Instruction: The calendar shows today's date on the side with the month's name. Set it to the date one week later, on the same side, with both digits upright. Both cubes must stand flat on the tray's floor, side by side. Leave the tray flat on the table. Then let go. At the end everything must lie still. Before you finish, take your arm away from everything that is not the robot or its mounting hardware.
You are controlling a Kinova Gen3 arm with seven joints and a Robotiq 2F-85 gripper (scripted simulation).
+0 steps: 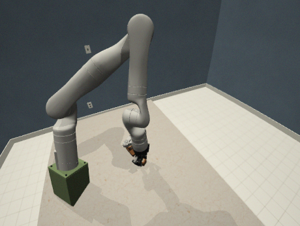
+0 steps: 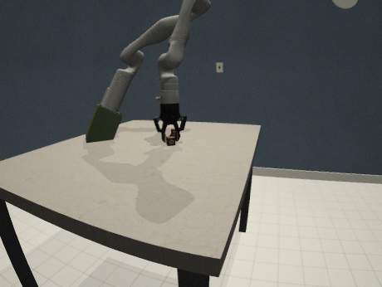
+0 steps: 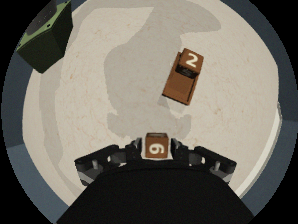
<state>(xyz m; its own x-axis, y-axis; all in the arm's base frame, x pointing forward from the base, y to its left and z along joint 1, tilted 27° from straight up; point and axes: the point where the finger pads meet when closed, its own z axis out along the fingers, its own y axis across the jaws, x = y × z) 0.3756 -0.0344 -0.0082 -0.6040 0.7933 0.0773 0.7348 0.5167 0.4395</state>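
The brown digit cube lies 10 mm below my hand. The rest, counted from my hand: brown calendar tray (110 mm to the left, 40 mm behind, 20 mm below).
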